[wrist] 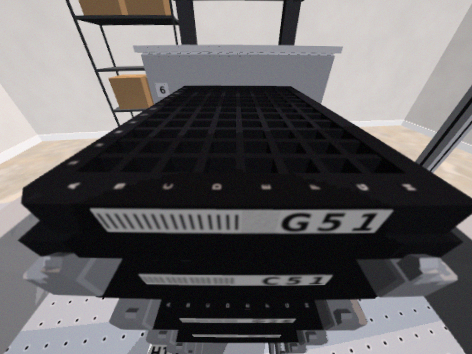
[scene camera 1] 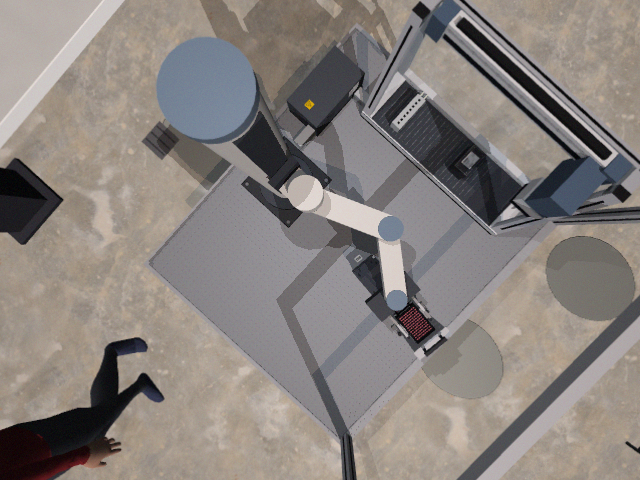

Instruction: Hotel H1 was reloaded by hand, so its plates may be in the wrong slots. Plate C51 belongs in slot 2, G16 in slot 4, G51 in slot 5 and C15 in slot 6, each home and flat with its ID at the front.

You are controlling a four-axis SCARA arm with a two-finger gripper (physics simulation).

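Frame: origin at the arm's base, x left, y back, z up, level; metres.
Seen in the pictures: gripper, fingertip midpoint: (wrist: 236,130) (scene camera 1: 418,326).
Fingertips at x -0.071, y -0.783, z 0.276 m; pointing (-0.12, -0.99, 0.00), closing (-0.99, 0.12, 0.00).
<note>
Offsets run from my fingertips to a thing's top centre. "spot": to the spot under its first point. Level surfaces: height alone.
Plate G51 {dx +0.002, dy +0.023, dz +0.021 m} (wrist: 242,221) is black and lies large in front in the wrist view, its ID label facing the camera, with shelf brackets below it. My gripper (scene camera 1: 413,319) is at the hotel, with fingers along both long sides of the top plate, and looks shut on G51; the contact is hidden in the wrist view. Plate C51 {spot: dx -0.007, dy +0.087, dz -0.008 m} (wrist: 299,280) is right below, ID at the front. Two more plates, one {dx +0.002, dy +0.023, dz -0.050 m} (wrist: 237,320) above the other {dx +0.002, dy +0.023, dz -0.086 m} (wrist: 237,336), are lower in the stack; their IDs are too small to read. The tag H1 {spot: dx +0.107, dy +0.064, dz -0.263 m} (wrist: 159,350) is at the bottom.
A number 6 tag {spot: dx +0.054, dy -0.048, dz +0.017 m} (wrist: 162,90) shows behind the plate, at the left. The hotel stands near the edge of the perforated table {dz -0.263 m} (scene camera 1: 232,268). A framed station with a dark slatted bed (scene camera 1: 439,139) and a dark box {spot: dx +0.477, dy +0.891, dz -0.148 m} (scene camera 1: 328,87) stand toward the back.
</note>
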